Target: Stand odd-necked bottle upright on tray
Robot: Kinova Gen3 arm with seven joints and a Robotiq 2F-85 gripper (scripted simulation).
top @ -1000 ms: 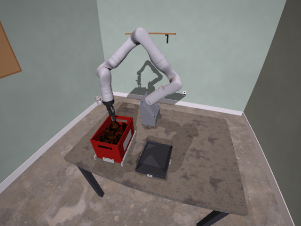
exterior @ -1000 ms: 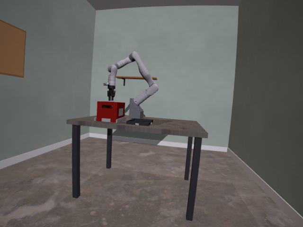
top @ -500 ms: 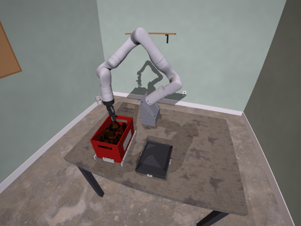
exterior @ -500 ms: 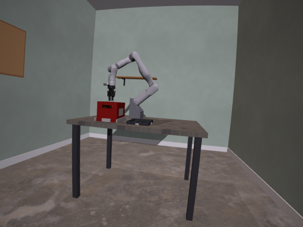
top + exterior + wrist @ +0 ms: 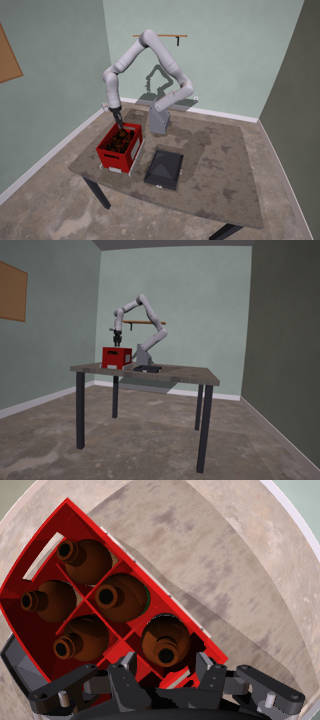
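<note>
Now: the crate 11 cm below my hand, 8 cm ahead of it and 5 cm to the left of it. From my hand the other things lie so: dark tray (35 cm to the left, 18 cm below, 11 cm ahead).
</note>
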